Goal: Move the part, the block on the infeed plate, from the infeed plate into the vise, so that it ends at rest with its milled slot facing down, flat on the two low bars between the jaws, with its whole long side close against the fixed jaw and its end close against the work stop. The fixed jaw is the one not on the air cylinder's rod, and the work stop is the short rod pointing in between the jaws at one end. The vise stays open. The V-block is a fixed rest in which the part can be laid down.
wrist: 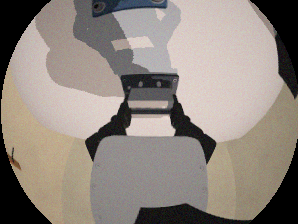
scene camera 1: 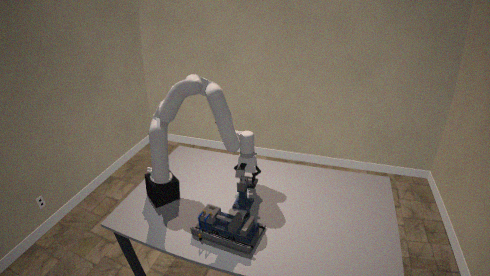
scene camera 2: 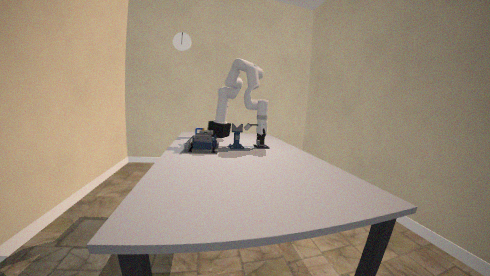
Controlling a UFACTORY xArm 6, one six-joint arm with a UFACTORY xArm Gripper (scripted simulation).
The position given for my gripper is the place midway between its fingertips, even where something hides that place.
In view: my gripper [wrist: 150, 101], a part [wrist: 146, 103] and a dark infeed plate [wrist: 149, 80].
